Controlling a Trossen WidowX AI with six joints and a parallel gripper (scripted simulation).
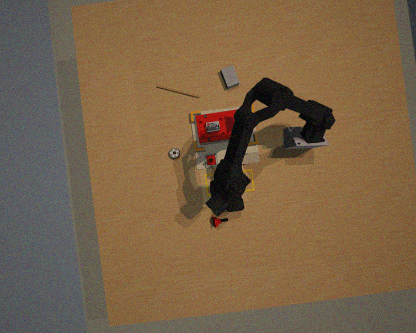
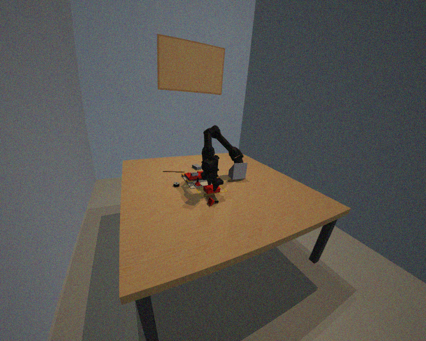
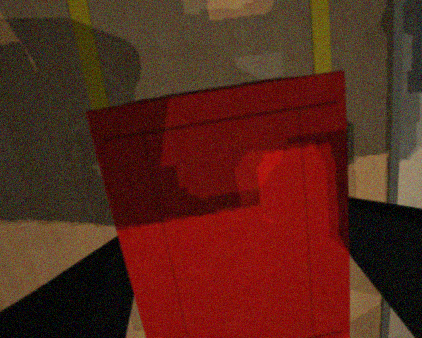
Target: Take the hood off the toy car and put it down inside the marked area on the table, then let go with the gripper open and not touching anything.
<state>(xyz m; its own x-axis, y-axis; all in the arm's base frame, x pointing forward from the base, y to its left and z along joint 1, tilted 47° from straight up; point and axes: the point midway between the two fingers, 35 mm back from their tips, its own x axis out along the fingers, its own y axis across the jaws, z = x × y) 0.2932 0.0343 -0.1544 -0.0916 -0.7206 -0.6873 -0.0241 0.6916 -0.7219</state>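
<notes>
Now: the flat red hood right at my gripper tip. Round my gripper tip: pale fixture plate: 190 mm to the right; then thin rod: 160 mm ahead, 380 mm to the right, 10 mm below.
</notes>
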